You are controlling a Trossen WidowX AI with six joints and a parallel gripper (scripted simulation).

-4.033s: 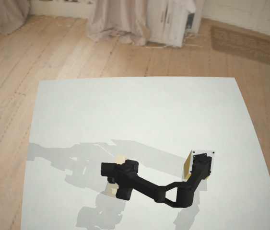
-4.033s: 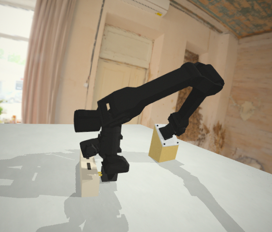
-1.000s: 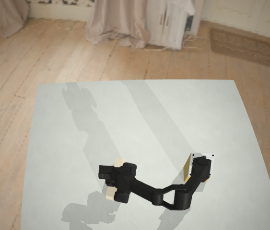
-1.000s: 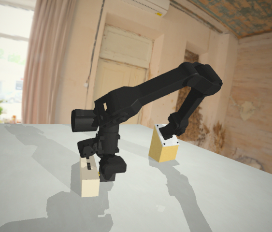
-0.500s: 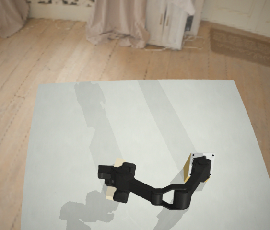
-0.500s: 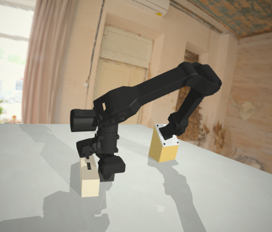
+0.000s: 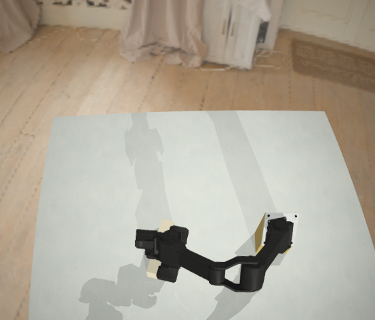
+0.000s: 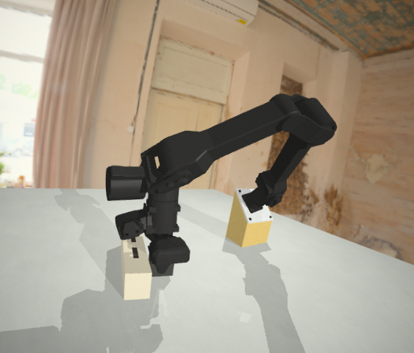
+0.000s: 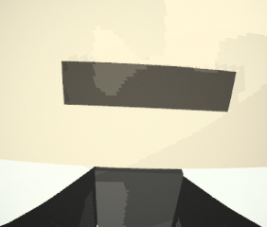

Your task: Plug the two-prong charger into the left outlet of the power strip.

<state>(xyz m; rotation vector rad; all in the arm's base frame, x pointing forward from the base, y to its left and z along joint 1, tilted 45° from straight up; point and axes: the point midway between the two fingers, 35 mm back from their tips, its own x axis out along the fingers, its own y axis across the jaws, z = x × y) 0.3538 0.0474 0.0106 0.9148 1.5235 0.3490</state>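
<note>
Right now the dark grey charger is 10 mm ahead of my gripper tip, 10 mm to the right of it and 10 mm above it.
</note>
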